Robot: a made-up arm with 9 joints.
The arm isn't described. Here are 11 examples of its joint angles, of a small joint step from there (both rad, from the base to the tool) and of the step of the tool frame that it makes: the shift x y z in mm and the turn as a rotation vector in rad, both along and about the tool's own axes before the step.
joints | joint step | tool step
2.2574 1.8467 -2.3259 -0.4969 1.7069 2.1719 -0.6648 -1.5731 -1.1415 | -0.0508 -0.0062 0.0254 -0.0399 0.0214 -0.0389 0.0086 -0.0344 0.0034 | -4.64 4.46 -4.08 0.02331 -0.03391 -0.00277
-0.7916 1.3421 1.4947 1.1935 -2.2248 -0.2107 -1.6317 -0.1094 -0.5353 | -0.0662 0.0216 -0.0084 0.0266 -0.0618 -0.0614 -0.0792 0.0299 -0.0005 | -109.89 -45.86 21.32 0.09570 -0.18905 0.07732
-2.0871 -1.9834 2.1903 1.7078 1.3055 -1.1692 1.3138 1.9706 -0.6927 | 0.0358 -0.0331 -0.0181 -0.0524 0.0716 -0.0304 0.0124 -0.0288 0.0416 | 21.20 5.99 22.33 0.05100 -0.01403 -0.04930
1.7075 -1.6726 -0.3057 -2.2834 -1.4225 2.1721 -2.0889 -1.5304 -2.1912 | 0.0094 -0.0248 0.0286 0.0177 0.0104 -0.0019 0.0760 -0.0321 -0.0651 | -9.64 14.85 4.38 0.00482 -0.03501 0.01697
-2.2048 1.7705 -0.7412 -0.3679 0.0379 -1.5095 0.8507 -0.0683 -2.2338 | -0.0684 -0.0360 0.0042 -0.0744 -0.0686 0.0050 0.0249 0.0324 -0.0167 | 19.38 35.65 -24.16 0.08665 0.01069 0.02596
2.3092 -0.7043 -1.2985 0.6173 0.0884 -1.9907 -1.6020 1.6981 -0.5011 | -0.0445 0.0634 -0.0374 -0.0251 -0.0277 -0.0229 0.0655 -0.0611 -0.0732 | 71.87 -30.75 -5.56 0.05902 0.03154 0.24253
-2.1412 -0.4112 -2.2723 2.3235 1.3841 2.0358 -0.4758 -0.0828 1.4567 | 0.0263 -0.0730 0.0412 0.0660 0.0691 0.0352 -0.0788 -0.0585 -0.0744 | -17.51 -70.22 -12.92 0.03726 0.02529 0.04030
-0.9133 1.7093 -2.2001 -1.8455 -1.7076 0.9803 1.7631 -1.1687 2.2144 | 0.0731 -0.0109 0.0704 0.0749 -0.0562 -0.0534 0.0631 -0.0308 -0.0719 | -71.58 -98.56 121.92 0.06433 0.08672 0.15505
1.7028 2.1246 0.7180 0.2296 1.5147 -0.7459 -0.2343 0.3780 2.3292 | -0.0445 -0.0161 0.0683 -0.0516 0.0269 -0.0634 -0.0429 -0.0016 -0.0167 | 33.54 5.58 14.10 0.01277 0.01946 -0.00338
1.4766 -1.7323 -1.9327 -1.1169 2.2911 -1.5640 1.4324 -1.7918 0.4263 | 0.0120 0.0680 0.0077 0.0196 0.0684 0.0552 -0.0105 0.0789 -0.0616 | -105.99 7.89 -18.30 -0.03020 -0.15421 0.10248
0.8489 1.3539 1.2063 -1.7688 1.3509 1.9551 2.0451 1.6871 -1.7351 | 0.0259 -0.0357 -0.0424 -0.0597 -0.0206 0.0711 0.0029 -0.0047 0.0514 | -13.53 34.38 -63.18 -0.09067 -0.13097 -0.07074
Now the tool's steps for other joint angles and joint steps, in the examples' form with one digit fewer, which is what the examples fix.
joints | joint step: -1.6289 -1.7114 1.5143 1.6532 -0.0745 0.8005 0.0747 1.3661 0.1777 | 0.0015 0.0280 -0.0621 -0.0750 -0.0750 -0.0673 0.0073 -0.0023 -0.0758
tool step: -37.8 -29.1 -25.0 0.0906 -0.0630 -0.0351
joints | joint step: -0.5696 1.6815 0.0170 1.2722 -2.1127 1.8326 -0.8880 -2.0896 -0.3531 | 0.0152 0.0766 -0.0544 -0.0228 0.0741 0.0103 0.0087 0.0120 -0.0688
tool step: -20.9 -48.6 -32.7 -0.0719 -0.0549 0.1196
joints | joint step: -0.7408 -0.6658 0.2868 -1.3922 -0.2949 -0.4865 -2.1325 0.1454 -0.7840 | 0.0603 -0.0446 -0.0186 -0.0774 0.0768 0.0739 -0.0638 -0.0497 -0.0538
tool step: 14.7 61.8 42.9 -0.0732 0.0502 -0.0393
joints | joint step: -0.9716 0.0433 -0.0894 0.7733 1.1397 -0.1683 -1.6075 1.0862 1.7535 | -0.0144 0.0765 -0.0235 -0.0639 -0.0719 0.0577 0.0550 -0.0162 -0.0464
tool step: 72.7 -0.5 -4.5 -0.0074 -0.1577 -0.0155
